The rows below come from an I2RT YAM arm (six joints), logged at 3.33 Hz.
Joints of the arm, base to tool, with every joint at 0 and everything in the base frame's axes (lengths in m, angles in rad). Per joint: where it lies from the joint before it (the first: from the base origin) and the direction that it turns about. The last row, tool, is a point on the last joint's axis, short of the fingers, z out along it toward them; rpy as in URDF.
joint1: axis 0 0 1 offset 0 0 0.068
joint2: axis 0 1 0 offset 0.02 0.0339 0.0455
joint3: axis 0 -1 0 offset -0.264 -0.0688 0
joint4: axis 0 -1 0 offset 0.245 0.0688 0.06
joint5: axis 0 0 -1 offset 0.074 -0.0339 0.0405
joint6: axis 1 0 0 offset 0.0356 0 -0.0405
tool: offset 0 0 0 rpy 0 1.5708 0
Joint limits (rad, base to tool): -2.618..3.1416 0..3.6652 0..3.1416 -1.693..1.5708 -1.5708..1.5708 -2.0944..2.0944
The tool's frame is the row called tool.
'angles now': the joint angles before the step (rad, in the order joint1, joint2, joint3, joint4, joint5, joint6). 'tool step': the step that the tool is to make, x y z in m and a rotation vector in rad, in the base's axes. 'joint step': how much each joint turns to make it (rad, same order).
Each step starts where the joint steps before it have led.
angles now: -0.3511, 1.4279, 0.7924, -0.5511, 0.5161, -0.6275
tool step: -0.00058, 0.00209, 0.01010, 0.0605, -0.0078, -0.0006
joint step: 0.0001, -0.0151, 0.0381, -0.0786, -0.0552, 0.0252
